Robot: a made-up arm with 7 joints. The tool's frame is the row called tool. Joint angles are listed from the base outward.
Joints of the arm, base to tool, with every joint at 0 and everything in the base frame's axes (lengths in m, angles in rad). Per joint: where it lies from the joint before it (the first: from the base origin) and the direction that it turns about. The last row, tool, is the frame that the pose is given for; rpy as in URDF.
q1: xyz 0 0 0 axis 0.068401 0.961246 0.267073
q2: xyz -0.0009 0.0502 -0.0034 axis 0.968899 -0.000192 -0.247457
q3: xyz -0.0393 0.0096 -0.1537 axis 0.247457 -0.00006 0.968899
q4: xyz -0.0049 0 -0.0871 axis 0.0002 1 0.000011
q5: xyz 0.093 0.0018 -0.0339 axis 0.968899 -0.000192 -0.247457
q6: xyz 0.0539 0 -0.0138 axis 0.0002 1 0.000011
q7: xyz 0.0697 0 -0.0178 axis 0.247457 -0.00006 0.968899
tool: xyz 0 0 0 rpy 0 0.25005 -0.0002
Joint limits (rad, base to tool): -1.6..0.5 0..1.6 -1.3..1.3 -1.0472..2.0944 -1.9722..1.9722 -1.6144..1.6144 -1.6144..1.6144
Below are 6 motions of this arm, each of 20 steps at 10 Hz.
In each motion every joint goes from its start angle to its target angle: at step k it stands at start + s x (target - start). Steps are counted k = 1, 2, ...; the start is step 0. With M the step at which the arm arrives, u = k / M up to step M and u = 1 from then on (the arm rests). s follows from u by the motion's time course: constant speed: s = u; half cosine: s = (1 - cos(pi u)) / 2; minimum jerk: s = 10 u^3 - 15 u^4 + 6 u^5.
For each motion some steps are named. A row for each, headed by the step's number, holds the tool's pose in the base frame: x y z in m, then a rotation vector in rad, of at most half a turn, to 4 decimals.
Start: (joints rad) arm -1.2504 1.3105 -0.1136 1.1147 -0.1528 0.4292 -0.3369
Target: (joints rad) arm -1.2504 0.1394 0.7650 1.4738 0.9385 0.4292 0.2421
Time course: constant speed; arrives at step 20
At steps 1, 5, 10, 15, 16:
1: 0.2994 0.4170 0.0296 0.4389 0.4422 0.6117
5: 0.3481 0.3753 -0.0361 0.4177 0.5269 0.5961
10: 0.3940 0.2966 -0.1207 0.4240 0.6584 0.5280
15: 0.4150 0.1897 -0.1986 0.4753 0.7841 0.3958
16: 0.4155 0.1654 -0.2124 0.4905 0.8050 0.3616

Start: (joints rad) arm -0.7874 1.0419 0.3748 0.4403 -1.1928 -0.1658 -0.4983
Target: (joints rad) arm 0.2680 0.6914 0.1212 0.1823 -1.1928 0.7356 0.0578
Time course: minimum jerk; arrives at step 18
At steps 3, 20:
3: 0.2973 0.3430 0.0135 -0.2065 -0.7543 -0.1468
20: 0.0550 0.2549 -0.3150 -0.5520 1.2142 0.2950

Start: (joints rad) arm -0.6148 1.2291 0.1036 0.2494 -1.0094 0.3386 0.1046
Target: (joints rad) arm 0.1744 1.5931 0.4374 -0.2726 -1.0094 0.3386 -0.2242
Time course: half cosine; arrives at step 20
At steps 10, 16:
10: 0.2542 0.3052 -0.0023 0.3737 0.1129 0.0250
16: 0.2330 0.2746 0.0013 0.5629 0.2719 -0.2597

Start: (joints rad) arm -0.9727 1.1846 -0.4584 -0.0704 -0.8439 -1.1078 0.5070
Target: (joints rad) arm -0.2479 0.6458 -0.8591 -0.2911 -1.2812 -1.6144 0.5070
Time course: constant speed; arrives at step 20
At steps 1, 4, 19, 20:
1: 0.2740 0.1526 0.0392 -0.2845 -1.3616 -0.2241
4: 0.2716 0.1459 -0.0055 -0.4633 -1.2342 -0.2056
19: 0.1724 0.1050 -0.1887 -1.2384 -0.6137 0.3326
20: 0.1619 0.1012 -0.1972 -1.2772 -0.5744 0.3907

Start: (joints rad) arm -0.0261 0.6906 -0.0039 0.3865 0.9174 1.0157 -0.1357
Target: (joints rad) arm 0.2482 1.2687 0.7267 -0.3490 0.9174 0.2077 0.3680
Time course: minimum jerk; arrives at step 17
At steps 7, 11, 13, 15, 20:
7: 0.1465 0.3591 -0.1766 1.7791 0.8901 0.7161
11: 0.1732 0.3363 -0.0389 2.0985 0.0101 0.7943
13: 0.1782 0.3097 0.0036 2.1872 -0.3459 0.7570
15: 0.1794 0.2937 0.0221 2.2215 -0.5289 0.7227
20: 0.1795 0.2906 0.0252 2.2269 -0.5622 0.7153

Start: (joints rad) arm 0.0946 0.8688 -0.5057 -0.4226 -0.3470 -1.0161 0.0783
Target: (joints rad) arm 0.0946 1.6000 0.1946 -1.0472 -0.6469 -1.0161 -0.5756
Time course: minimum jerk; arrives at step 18
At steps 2, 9, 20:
2: 0.1090 0.1139 -0.1672 -0.1043 -0.6945 -0.6835
9: 0.1180 0.1385 -0.0547 0.2321 -0.9875 -1.1693
20: 0.0837 0.1087 0.0349 0.5880 -1.1794 -1.8557

